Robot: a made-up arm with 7 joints.
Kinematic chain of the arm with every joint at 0, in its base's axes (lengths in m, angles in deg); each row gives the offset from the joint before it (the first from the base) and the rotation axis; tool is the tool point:
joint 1: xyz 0 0.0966 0 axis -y
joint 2: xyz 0 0.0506 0 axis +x
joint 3: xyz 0 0 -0.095 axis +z
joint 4: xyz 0 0 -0.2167 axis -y
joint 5: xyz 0 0 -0.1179 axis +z
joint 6: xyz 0 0 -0.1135 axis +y
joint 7: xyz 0 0 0 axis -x
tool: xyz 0 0 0
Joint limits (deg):
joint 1: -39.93..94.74
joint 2: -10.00..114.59
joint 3: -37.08..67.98
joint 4: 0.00..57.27
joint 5: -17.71..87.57
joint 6: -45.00..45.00
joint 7: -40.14..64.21
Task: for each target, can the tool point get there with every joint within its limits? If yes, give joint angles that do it. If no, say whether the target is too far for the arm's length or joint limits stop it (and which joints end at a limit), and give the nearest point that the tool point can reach.
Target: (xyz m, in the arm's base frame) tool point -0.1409 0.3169 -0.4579
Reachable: yes | joints -27.40 4.99 56.24 41.75 22.12 -34.79 12.30
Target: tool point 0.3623 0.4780 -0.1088
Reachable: yes | joints 49.05 50.11 -18.70 45.10 55.62 -7.96 51.09
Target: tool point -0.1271 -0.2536 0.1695
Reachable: no: joint limits stop it (at a limit: joint 1, joint 2, joint 3, joint 4) | nearest point 0.3956 -0.0442 0.1886 | short by 0.563 m
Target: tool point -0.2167 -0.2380 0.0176
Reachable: no: joint limits stop it (at a limit: joint 1, joint 2, joint 3, joint 4) | nearest point -0.1439 -0.0442 -0.4139 | short by 0.479 m
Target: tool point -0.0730 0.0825 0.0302
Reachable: no: joint limits stop it (at a limit: joint 1, joint 2, joint 3, joint 4) | nearest point -0.1439 -0.0442 -0.4139 | short by 0.467 m
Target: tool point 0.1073 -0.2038 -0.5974
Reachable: no: too far | nearest point 0.0856 -0.0237 -0.4767 | short by 0.218 m
